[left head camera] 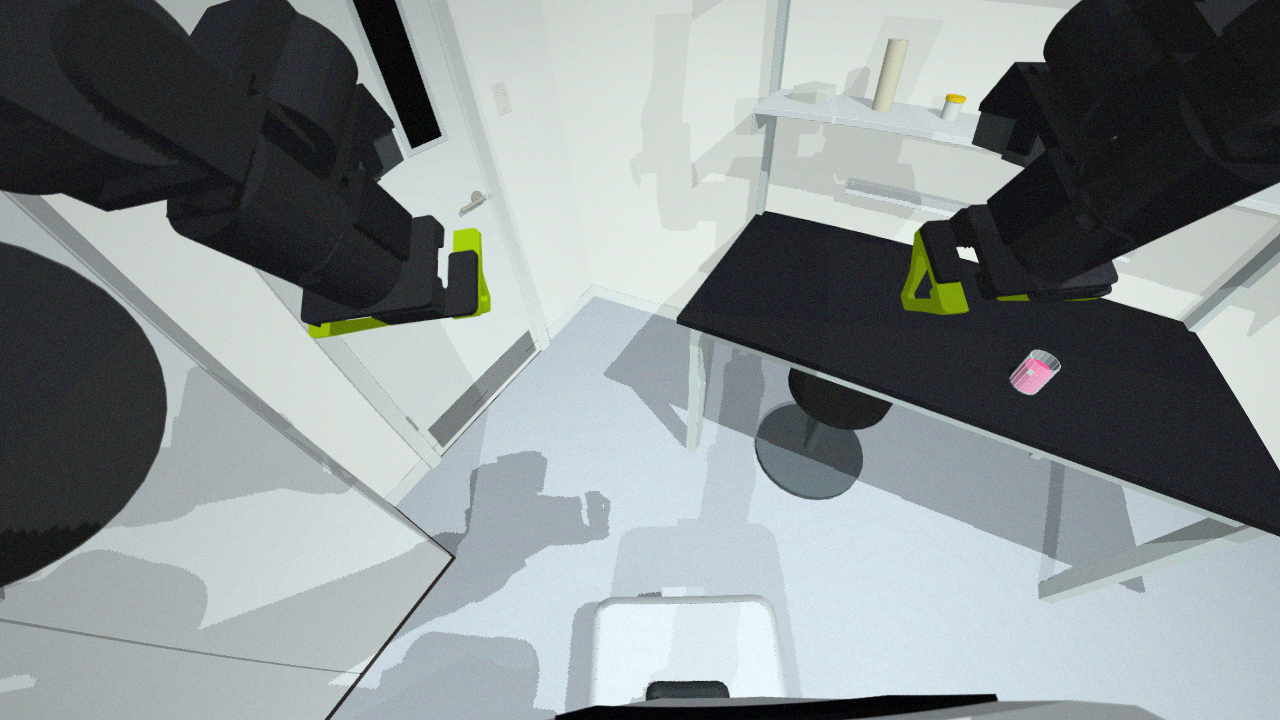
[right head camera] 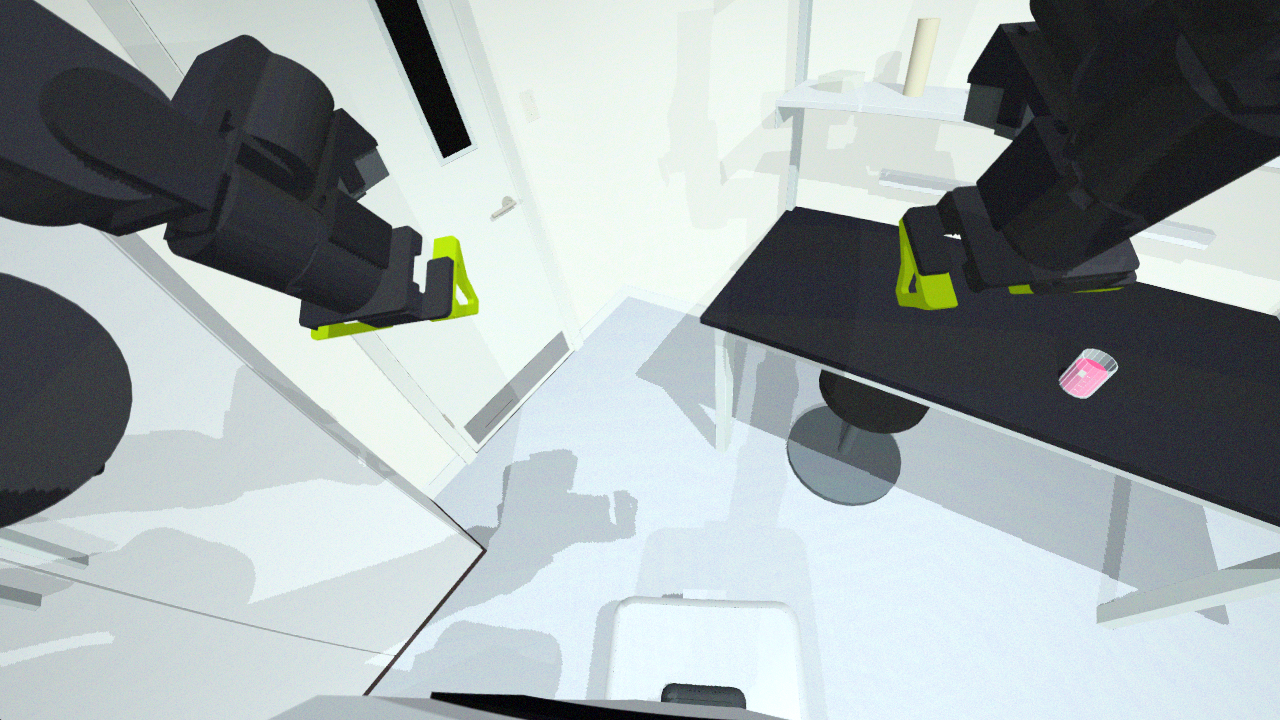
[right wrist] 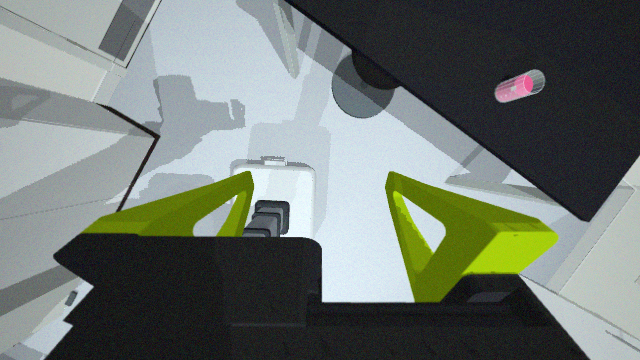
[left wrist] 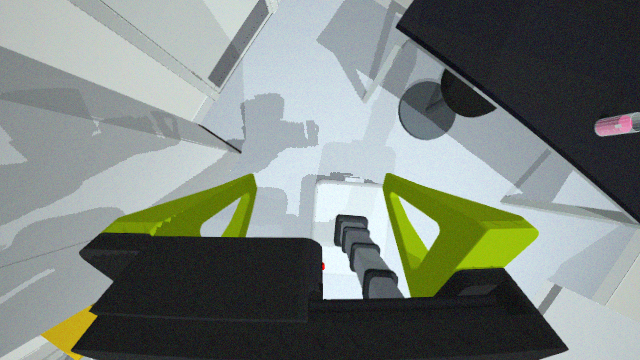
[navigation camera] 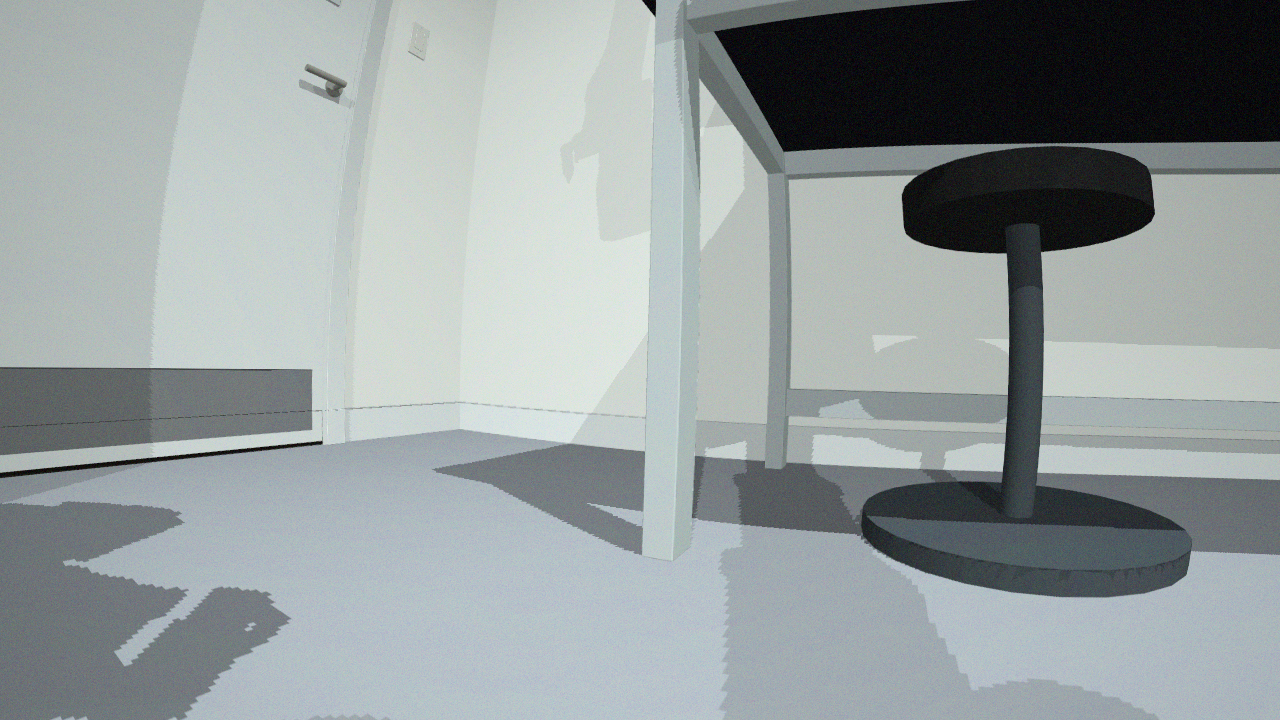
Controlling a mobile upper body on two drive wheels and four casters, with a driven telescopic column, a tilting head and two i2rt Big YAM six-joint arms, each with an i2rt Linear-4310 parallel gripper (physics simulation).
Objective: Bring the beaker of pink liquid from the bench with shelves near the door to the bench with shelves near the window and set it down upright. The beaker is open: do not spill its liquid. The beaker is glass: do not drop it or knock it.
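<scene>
In the right wrist view my left gripper is out of frame, and in the navigation camera view it is out of frame too. My right gripper is out of frame in the left wrist view, and in the navigation camera view it is likewise out of frame. I do see my left gripper in the left wrist view (319, 180), in the left head camera view and in the right head camera view. My right gripper shows in the right head camera view (955, 291), in the left head camera view and in the right wrist view. On my left gripper, (left head camera: 471, 263) and (right head camera: 446, 269) are the same spot. On my right gripper, (right wrist: 94, 285) and (left head camera: 934, 248) are the same spot.
</scene>
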